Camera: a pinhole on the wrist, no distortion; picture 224 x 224 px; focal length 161.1 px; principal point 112.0 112.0 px. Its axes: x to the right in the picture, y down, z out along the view. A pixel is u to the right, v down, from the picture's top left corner.
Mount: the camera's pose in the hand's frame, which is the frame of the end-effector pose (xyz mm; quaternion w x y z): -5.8 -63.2 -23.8 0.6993 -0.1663 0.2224 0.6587
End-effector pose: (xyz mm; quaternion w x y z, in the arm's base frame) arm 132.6 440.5 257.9 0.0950 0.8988 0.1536 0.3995
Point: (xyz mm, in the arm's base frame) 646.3 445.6 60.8
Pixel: 54 64
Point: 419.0 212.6 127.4
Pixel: 139 121
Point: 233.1 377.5 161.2
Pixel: 118 143
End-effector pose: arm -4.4 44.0 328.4 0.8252 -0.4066 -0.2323 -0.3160
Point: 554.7 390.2 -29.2
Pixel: outside the picture
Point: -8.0 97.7 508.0
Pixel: 10 13
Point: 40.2 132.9 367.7
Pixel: 152 95
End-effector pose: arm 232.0 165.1 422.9 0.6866 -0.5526 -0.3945 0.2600
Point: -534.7 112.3 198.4
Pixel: outside the picture
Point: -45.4 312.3 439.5
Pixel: 47 138
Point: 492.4 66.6 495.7
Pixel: behind the camera
